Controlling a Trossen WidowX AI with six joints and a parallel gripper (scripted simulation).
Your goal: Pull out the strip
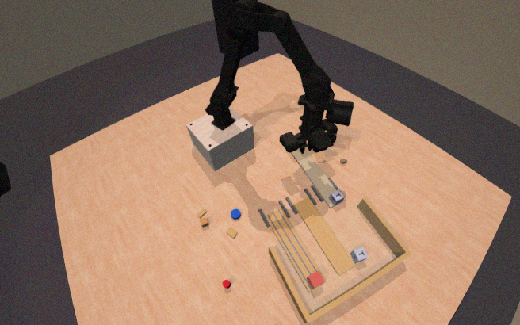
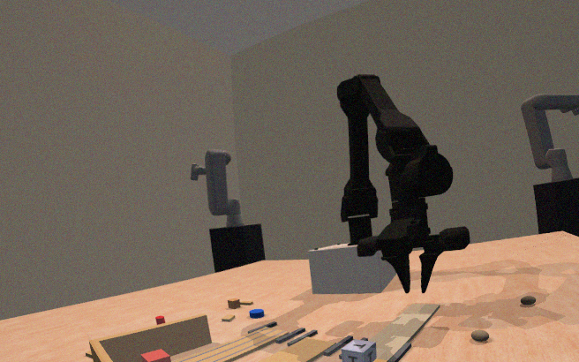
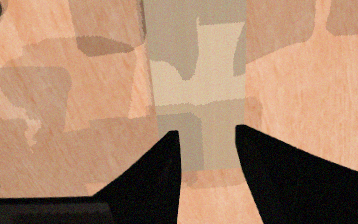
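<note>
The grey-green strip lies 7 cm ahead of my gripper tip, 3 cm to the right of it and 4 cm below it. Round my gripper tip: blue disc (3 cm behind, 31 cm to the right, 4 cm below); then red peg (9 cm ahead, 47 cm to the right, 3 cm below).
</note>
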